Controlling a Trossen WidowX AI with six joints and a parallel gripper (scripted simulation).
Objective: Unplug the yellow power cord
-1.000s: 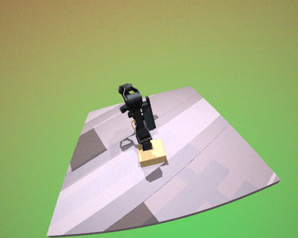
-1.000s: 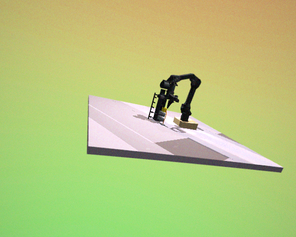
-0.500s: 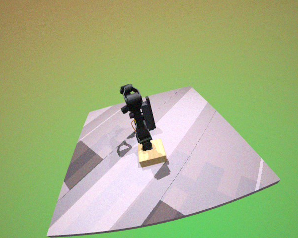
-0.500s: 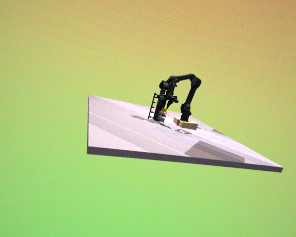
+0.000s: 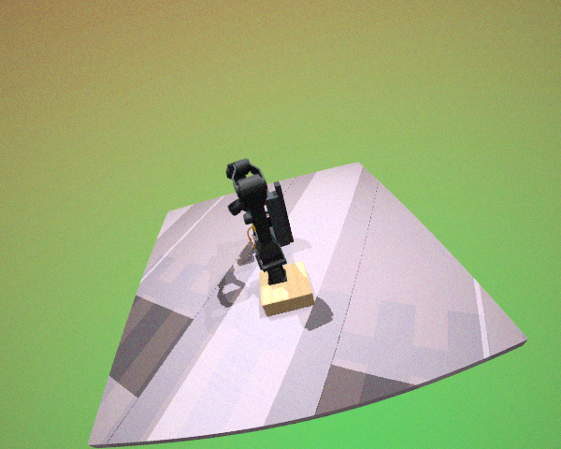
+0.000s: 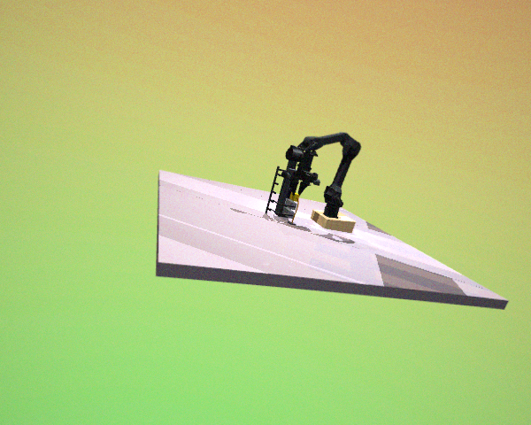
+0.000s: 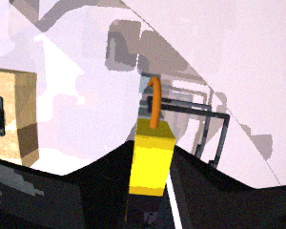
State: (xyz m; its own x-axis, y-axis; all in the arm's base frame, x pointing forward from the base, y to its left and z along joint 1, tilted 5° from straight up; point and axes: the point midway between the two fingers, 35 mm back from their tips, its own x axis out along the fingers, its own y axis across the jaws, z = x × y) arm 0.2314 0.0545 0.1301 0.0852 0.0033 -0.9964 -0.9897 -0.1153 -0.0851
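Right now my gripper tip is 30 mm to the left of the yellow plug and 10 mm short of it.
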